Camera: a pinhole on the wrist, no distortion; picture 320 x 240 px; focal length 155.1 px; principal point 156.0 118.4 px. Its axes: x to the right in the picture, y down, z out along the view. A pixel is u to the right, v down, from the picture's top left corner.
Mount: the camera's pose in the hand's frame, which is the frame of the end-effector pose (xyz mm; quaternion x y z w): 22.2 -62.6 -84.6 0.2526 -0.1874 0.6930 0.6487
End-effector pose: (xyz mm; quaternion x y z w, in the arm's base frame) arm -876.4 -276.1 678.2 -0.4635 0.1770 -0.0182 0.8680
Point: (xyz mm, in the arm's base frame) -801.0 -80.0 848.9
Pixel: 292 154
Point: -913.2 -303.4 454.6
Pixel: behind the camera
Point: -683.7 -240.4 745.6
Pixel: 261 18
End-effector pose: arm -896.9 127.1 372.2 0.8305 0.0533 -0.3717 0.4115
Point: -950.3 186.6 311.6
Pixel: 203 189
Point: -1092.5 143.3 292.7
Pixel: 209 220
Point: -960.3 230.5 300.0
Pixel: 130 202
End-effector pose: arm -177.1 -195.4 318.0 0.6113 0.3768 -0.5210 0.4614
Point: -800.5 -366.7 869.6
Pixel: outside the picture
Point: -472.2 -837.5 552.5
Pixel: 283 209
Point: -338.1 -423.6 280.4
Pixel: 252 137
